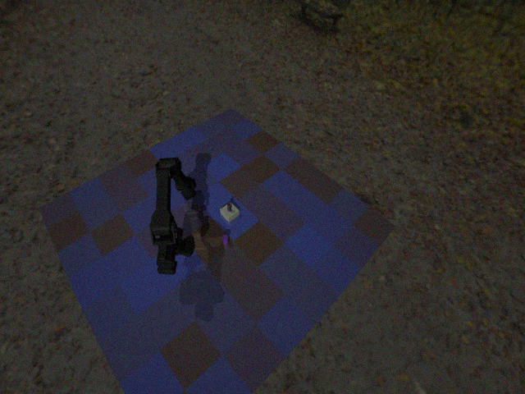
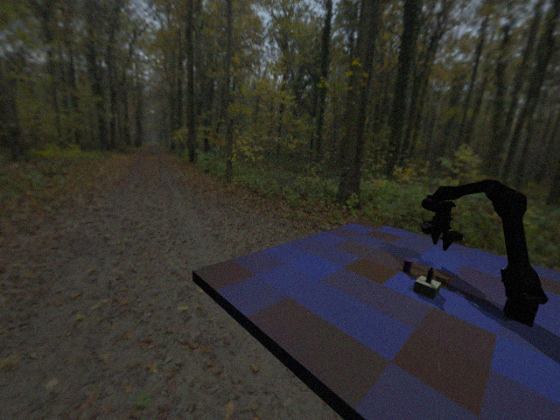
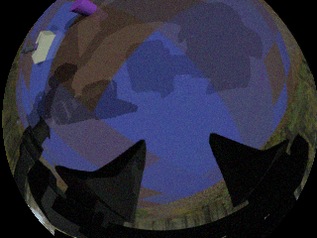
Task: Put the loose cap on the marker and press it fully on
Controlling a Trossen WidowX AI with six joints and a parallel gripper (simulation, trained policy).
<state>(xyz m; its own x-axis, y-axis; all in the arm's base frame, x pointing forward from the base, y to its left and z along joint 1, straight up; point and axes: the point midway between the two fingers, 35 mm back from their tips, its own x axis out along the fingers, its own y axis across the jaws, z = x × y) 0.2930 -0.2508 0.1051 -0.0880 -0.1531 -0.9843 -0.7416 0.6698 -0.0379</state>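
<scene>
Now: gripper tip 230 mm to the right of the purple cap, 50 mm short of it and 50 mm above it. Round my gripper tip: holder block (340 mm to the left, 50 mm below, 50 mm behind); dark marker (340 mm to the left, 50 mm behind).
</scene>
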